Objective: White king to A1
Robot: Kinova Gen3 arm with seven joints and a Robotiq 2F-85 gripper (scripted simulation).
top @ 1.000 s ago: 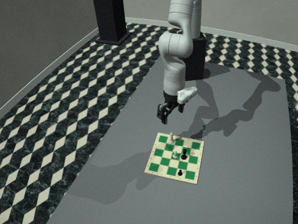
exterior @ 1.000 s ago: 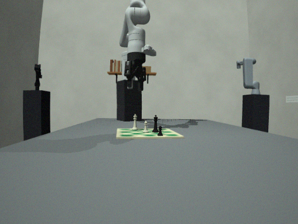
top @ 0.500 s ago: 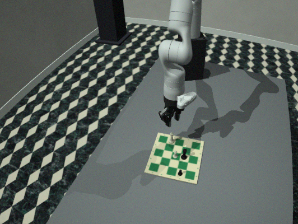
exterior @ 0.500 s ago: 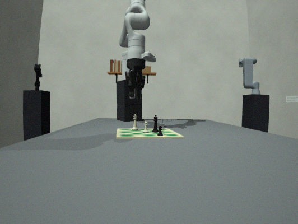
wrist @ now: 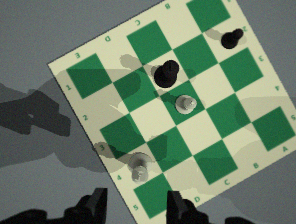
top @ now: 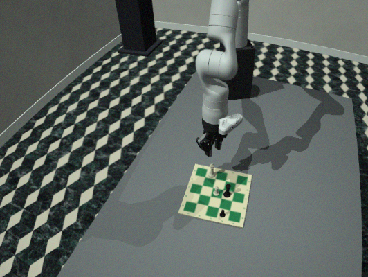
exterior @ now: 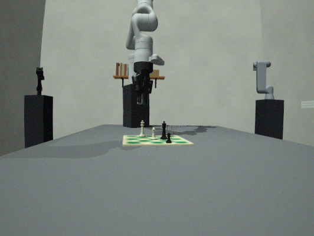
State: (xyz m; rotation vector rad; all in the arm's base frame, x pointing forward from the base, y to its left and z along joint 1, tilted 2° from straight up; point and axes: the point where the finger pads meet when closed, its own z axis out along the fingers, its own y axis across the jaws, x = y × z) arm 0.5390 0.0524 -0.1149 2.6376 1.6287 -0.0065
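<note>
Now: hand 11 cm above the white king. Also, from my hand: small white piece (12 cm below, 7 cm ahead, 4 cm to the left); tall black piece (11 cm below, 8 cm to the left, 7 cm ahead); chessboard (14 cm below, 7 cm ahead, 4 cm to the left).
</note>
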